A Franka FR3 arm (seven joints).
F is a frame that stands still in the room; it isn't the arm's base.
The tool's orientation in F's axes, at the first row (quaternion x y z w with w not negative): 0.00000 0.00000 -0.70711 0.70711
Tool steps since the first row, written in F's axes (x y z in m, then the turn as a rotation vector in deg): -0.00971 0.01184 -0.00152 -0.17 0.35 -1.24; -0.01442 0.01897 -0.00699 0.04 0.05 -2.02; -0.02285 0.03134 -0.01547 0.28 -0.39 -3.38; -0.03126 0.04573 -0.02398 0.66 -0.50 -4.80; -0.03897 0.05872 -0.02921 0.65 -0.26 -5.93; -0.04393 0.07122 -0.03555 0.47 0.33 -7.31; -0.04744 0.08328 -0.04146 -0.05 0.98 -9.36; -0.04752 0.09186 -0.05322 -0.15 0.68 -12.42; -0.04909 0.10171 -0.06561 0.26 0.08 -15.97; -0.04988 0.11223 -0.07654 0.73 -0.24 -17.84; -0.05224 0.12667 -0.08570 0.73 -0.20 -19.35; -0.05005 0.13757 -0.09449 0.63 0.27 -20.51; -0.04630 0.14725 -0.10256 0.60 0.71 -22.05
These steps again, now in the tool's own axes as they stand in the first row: -0.01184 -0.00971 -0.00152 -0.35 -0.17 -1.24; -0.01897 -0.01442 -0.00699 -0.05 0.04 -2.02; -0.03134 -0.02285 -0.01547 0.39 0.28 -3.38; -0.04573 -0.03126 -0.02398 0.50 0.66 -4.80; -0.05872 -0.03897 -0.02921 0.26 0.65 -5.93; -0.07122 -0.04393 -0.03555 -0.33 0.47 -7.31; -0.08328 -0.04744 -0.04146 -0.98 -0.05 -9.36; -0.09186 -0.04752 -0.05322 -0.68 -0.15 -12.42; -0.10171 -0.04909 -0.06561 -0.08 0.26 -15.97; -0.11223 -0.04988 -0.07654 0.24 0.73 -17.84; -0.12667 -0.05224 -0.08570 0.20 0.73 -19.35; -0.13757 -0.05005 -0.09449 -0.27 0.63 -20.51; -0.14725 -0.04630 -0.10256 -0.71 0.60 -22.05
